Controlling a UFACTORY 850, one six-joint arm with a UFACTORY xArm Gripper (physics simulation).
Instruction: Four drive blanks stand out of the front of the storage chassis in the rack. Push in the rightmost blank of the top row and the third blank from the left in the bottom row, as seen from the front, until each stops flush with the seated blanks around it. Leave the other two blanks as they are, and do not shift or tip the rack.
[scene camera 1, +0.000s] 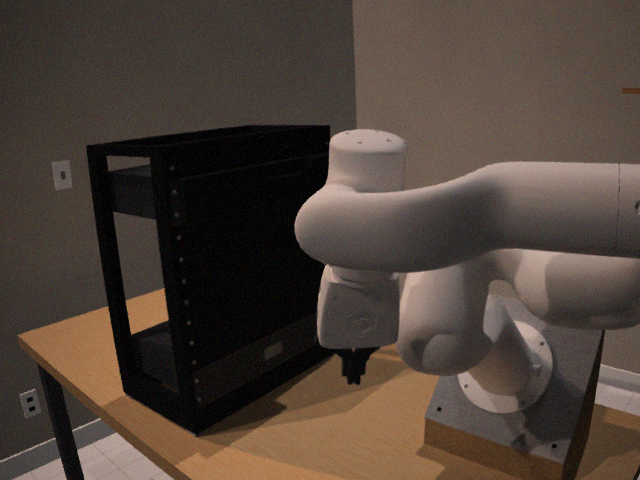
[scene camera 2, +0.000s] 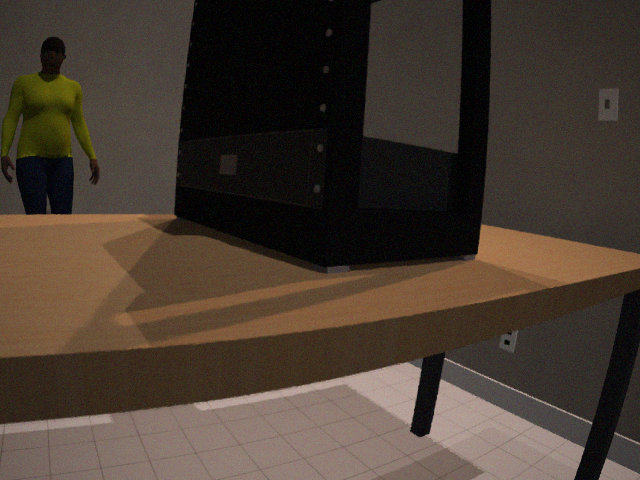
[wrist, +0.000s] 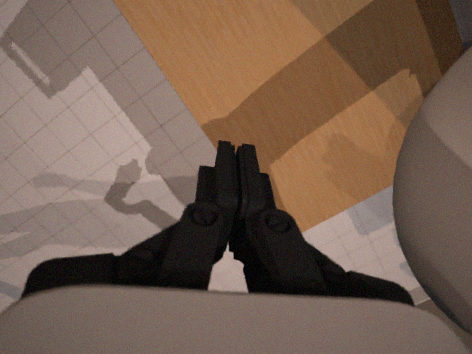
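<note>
The black rack (scene camera 1: 169, 279) (scene camera 2: 343, 155) stands upright on the table, its front turned toward the arm. The front of the storage chassis is too dark in both scene views to make out single drive blanks, so I cannot tell which stand out or sit flush. The arm hides the far part of the rack front in the first scene view. My gripper (scene camera 1: 354, 382) (wrist: 230, 168) is shut and empty, pointing down, apart from the rack and in front of its far lower part. The gripper does not show in the second scene view.
The wooden table (scene camera 1: 330, 434) (scene camera 2: 232, 330) (wrist: 200, 45) carries the rack and the arm's grey base block (scene camera 1: 449, 418). A pale label (scene camera 1: 272, 350) (scene camera 2: 227, 164) is on the rack's lower front panel. A person in a yellow top (scene camera 2: 47, 116) stands beyond the table.
</note>
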